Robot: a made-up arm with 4 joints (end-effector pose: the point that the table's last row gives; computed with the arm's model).
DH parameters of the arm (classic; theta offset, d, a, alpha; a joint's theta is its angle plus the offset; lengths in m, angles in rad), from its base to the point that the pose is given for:
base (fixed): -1.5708 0.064 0 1.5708
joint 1: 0 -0.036 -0.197 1.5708
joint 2: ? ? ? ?
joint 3: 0 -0.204 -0.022 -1.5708
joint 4: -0.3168 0 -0.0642 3.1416
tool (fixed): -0.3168 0.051 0 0
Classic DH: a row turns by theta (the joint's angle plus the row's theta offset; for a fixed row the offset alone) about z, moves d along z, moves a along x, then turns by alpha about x.
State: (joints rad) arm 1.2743 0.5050 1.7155 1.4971
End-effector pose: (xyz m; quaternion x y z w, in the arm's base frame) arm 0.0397 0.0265 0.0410 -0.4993 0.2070 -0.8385 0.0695
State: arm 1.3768 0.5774 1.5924 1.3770
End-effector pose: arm 0.0215 0.0374 0.0410 -0.4634 0.1401 -0.8660 0.1254
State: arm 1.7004 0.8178 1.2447 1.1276
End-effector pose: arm -0.0419 0.0521 0.0069 -0.4031 -0.1245 -0.8758 0.2343
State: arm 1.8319 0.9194 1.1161 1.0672
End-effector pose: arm -0.0656 0.0451 -0.0164 -0.3911 -0.2421 -0.8517 0.2510
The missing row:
joint 2: -1.5708 0.02 0.027 1.5708
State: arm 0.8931 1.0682 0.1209 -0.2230
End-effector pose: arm -0.1926 0.1069 -0.0051 -0.3604 -0.1333 -0.3901 0.8368
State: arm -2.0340 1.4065 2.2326 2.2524
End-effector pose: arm -0.0952 -0.0015 0.1836 -0.2895 0.7919 0.4736 0.2546
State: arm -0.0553 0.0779 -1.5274 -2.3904
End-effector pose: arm -0.0043 -0.0325 0.0806 -0.6445 -0.2466 0.6545 0.3089
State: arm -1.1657 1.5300 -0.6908 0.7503
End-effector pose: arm -0.1436 0.1306 0.2877 0.1088 0.2091 -0.8862 0.3988
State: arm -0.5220 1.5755 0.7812 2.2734
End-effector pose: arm -0.1088 0.1082 0.1432 0.2084 -0.5695 0.7458 0.2758
